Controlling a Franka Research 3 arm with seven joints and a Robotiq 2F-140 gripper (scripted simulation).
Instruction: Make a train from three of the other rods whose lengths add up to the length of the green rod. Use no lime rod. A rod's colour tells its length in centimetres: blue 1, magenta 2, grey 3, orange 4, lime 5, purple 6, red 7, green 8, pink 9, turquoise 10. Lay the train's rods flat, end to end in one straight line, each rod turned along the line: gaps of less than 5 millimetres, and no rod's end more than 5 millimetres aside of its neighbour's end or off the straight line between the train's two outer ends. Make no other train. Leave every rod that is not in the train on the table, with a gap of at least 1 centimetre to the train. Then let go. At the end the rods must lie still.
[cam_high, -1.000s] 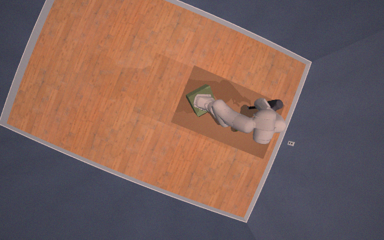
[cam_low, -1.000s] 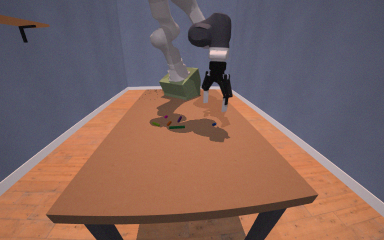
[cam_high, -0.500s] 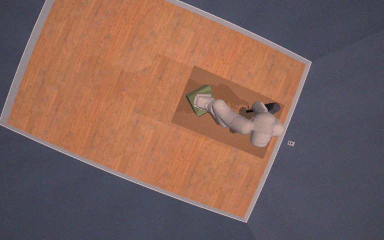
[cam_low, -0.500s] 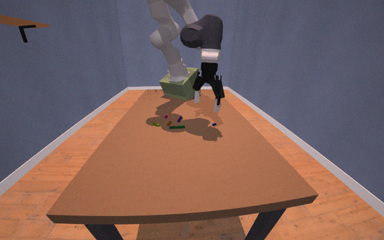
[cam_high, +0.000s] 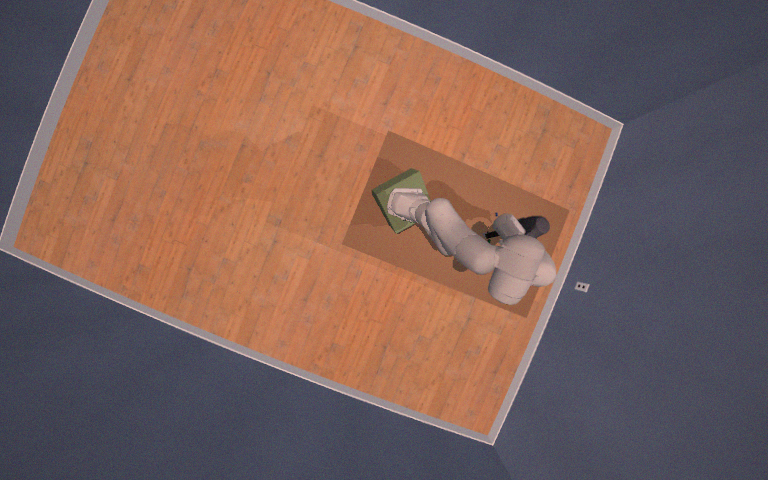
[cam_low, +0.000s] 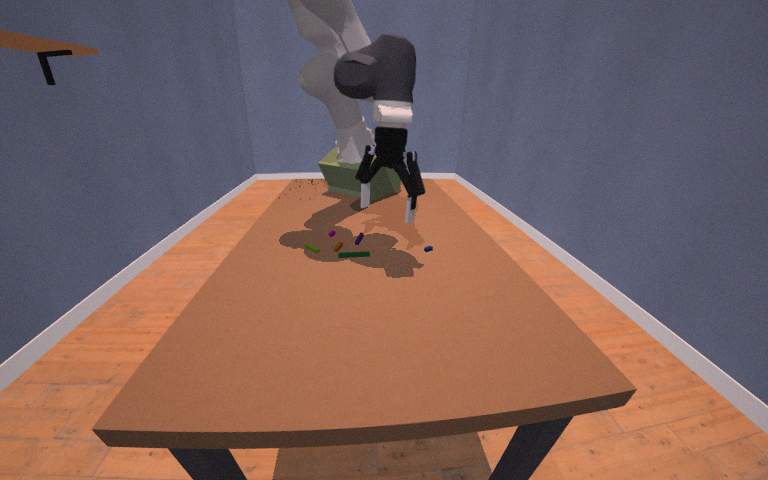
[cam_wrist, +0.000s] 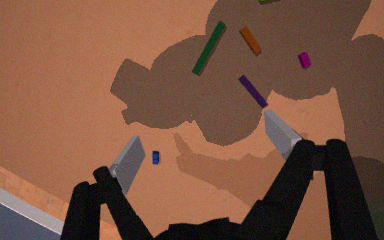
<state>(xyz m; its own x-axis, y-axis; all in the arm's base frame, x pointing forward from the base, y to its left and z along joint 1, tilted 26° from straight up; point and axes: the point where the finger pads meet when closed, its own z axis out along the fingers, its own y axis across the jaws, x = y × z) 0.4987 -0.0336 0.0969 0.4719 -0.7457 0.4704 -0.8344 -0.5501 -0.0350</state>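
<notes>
Right now my hand is 7 cm past the purple rod, 5 cm to the left of it and 10 cm above it. From my hand the other things lie so: green rod (2 cm ahead, 9 cm to the right, 10 cm below); orange rod (4 cm behind, 12 cm to the right, 10 cm below); magenta rod (12 cm behind, 12 cm to the right, 10 cm below).
</notes>
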